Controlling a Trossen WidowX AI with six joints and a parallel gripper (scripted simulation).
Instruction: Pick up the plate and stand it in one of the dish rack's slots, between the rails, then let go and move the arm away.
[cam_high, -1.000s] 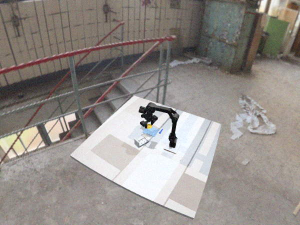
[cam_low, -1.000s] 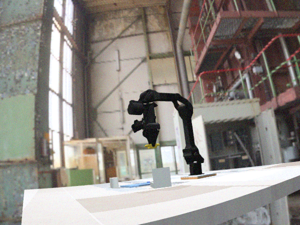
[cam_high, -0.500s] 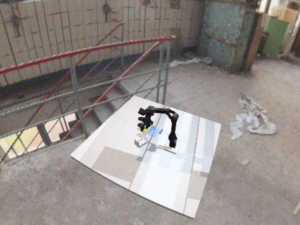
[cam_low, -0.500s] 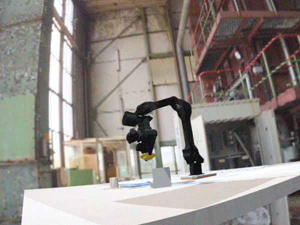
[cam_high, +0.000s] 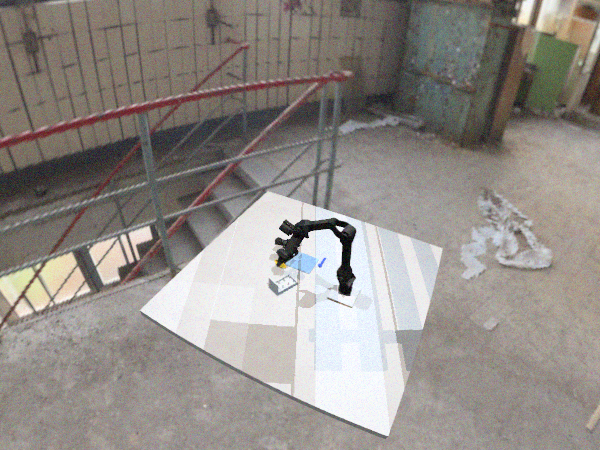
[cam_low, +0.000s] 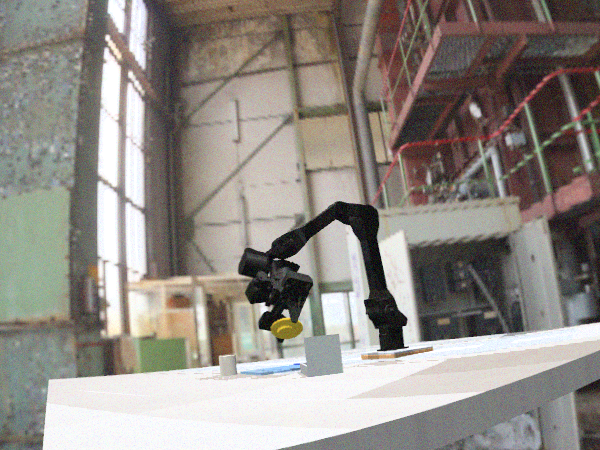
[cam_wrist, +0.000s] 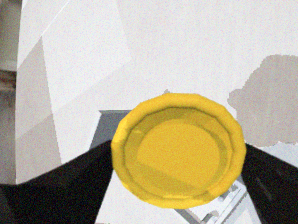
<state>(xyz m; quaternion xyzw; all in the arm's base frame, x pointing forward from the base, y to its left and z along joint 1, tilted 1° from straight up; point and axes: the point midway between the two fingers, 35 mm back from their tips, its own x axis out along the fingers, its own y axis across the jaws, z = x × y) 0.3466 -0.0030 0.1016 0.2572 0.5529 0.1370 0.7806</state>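
Right now the grey dish rack is 7 cm below my gripper tip, 5 cm to the left of it and 4 cm behind it. Also, from my gripper tip: yellow plate (1 cm above); pale cylinder (25 cm to the right, 7 cm below, 1 cm ahead); blue mat (16 cm to the right, 9 cm below, 8 cm behind).
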